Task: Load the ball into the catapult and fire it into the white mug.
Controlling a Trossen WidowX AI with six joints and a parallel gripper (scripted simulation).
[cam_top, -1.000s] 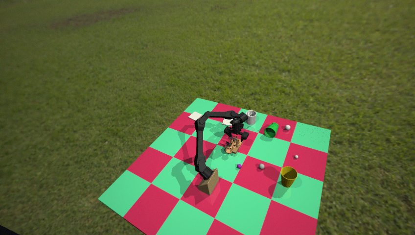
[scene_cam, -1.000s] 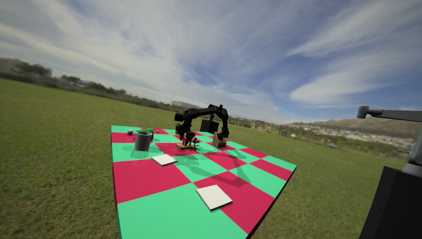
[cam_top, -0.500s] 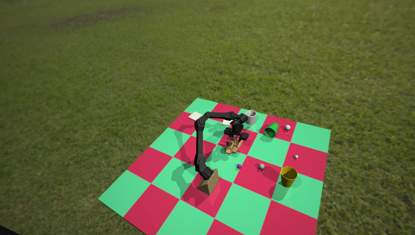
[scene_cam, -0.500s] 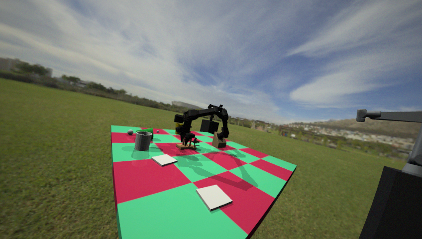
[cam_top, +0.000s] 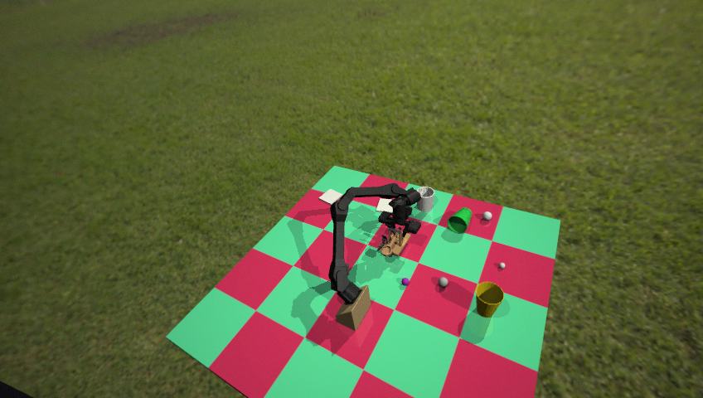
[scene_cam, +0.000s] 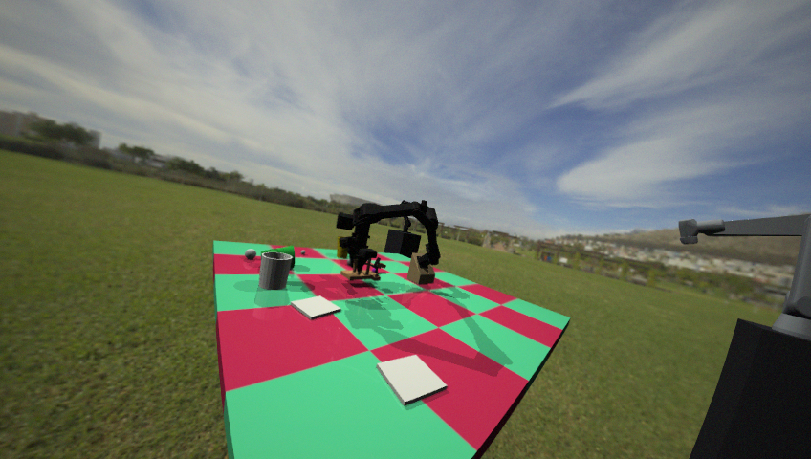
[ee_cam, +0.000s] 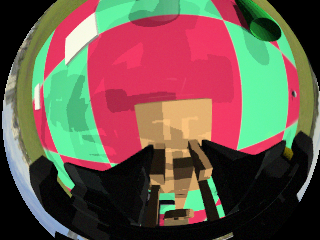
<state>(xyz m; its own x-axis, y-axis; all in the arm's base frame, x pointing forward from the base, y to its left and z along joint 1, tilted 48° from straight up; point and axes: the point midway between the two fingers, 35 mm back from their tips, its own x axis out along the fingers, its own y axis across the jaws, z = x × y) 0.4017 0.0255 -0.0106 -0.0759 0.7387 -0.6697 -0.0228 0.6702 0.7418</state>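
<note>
Now: the purple ball 190 mm behind my gripper tip, 120 mm to the right of it and 40 mm below it. Also, from my gripper tip: grey ball (260 mm to the right, 120 mm behind, 40 mm below); wooden catapult (70 mm behind, 20 mm to the left, 20 mm above); white mug (300 mm ahead, 30 mm below).
</note>
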